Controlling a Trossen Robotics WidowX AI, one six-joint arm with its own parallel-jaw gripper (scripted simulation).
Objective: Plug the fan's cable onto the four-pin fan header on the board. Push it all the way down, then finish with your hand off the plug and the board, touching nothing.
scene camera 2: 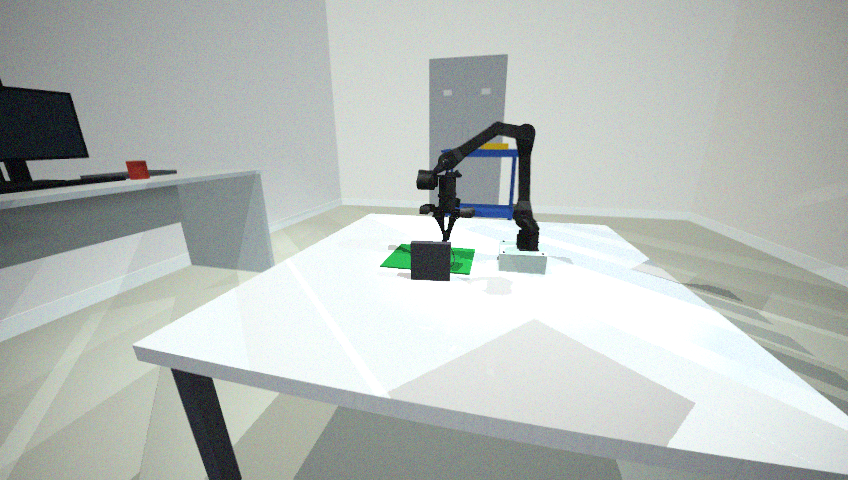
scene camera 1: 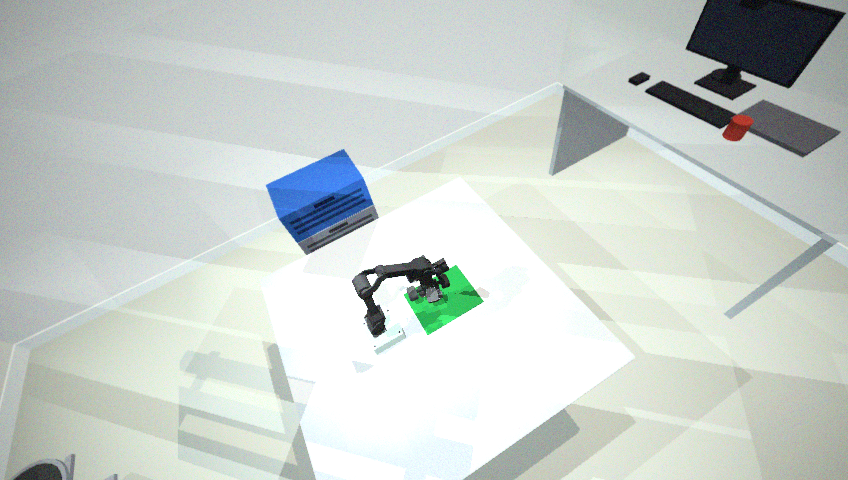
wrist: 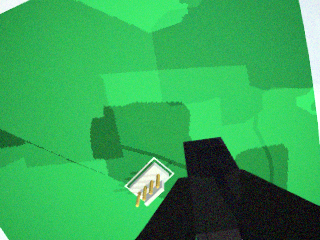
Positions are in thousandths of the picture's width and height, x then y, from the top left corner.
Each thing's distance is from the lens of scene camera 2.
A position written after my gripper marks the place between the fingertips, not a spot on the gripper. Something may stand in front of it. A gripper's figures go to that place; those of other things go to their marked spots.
my gripper (scene camera 2: 527, 489): 1.08 m
dark fan (scene camera 2: 508, 543): 0.91 m
